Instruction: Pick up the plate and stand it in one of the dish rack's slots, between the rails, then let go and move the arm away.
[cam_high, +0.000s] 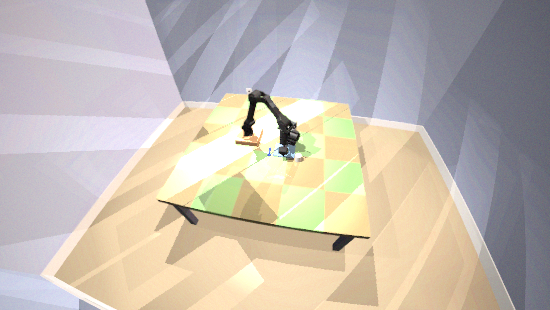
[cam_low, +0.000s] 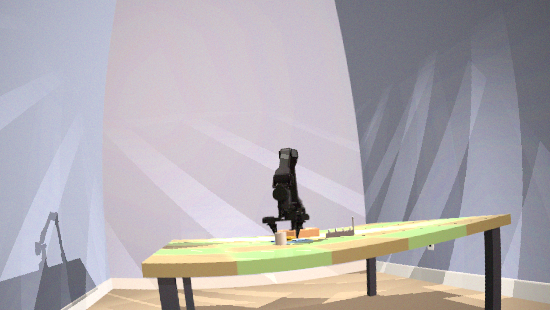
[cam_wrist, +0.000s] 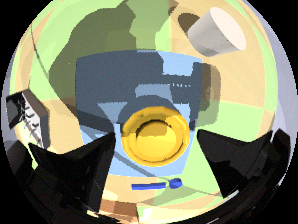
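The yellow plate is right at my gripper tip. From my gripper tip the other things lie so: cup (10 cm ahead, 6 cm to the right, 1 cm above); light blue mat (1 cm ahead, 2 cm to the left, 1 cm below); grey dish rack (3 cm ahead, 23 cm to the left, 1 cm above).
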